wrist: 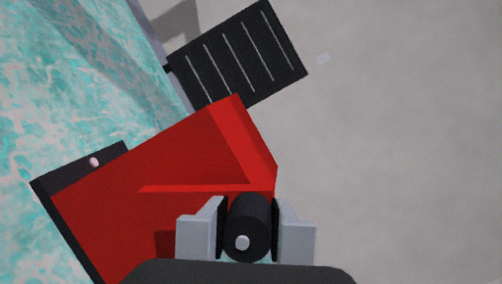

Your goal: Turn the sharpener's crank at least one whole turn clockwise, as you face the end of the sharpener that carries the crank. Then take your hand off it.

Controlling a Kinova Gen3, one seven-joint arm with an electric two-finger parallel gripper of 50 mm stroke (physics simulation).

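Places are measured from the arm's base along level axes (x ahead, y left, z up), in centimetres.
Pixels of known places: gripper, between the fingertips: (248, 218).
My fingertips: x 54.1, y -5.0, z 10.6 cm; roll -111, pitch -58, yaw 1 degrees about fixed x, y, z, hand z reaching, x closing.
Behind a point stands the place of what it marks.
The sharpener's red body (165, 155) @(x 49.9, y -1.4, z 7.2 cm) fills the lower left and middle of the wrist view, turned at a slant. Its black base (75, 172) @(x 48.4, y 2.5, z -1.2 cm) shows along the left, with a small pale round screw on it. The crank's black cylindrical knob (250, 212) @(x 52.8, y -7.2, z 11.5 cm), with a silver pin at its near end, is at the lower middle, beside the body's right end. My gripper (248, 218) @(x 54.1, y -5.0, z 10.6 cm) is shut on this knob, one black finger pad on each side. The crank's arm cannot be clearly told from the red body.
The sharpener stands on a teal and white patterned top (45, 105) @(x 43.0, y 5.5, z -2.0 cm), whose grey edge runs down at a slant. Beyond that edge a black slatted panel (232, 57) shows at the upper middle. A small pale plate (323, 58) lies on the grey floor (400, 150) at the right.
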